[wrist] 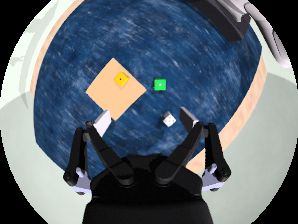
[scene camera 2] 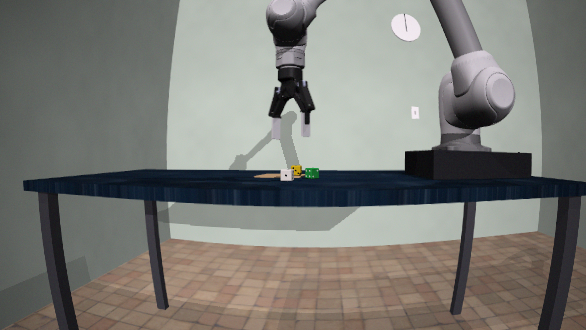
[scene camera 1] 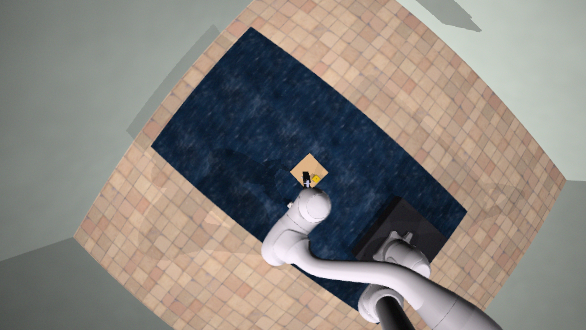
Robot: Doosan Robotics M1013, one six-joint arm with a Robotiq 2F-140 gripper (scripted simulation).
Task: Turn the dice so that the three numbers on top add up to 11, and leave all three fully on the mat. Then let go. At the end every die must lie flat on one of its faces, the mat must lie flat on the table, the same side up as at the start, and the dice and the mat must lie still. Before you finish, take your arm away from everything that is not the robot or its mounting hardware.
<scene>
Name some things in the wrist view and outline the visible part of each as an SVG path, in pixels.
My gripper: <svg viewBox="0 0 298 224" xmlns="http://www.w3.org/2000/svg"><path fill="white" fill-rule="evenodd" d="M216 125L214 123L204 125L204 123L198 122L185 107L180 107L179 120L189 134L169 157L162 155L162 153L154 153L149 155L127 154L123 158L120 158L102 139L104 132L111 123L109 109L106 109L94 122L87 121L85 123L87 129L83 130L82 127L78 127L75 130L69 164L64 172L63 179L77 194L92 194L91 201L85 207L82 224L214 224L208 205L202 198L202 191L209 189L213 192L217 191L231 175L231 169L223 156ZM87 141L91 141L97 155L106 168L92 180L88 172ZM205 137L205 171L202 177L186 168L200 142L200 138Z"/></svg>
A tan mat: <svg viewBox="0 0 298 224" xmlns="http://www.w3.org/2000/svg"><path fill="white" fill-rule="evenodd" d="M112 58L89 86L86 93L104 111L109 109L110 116L116 121L146 89ZM119 72L124 72L129 77L129 80L123 86L118 85L113 80Z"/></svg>
</scene>
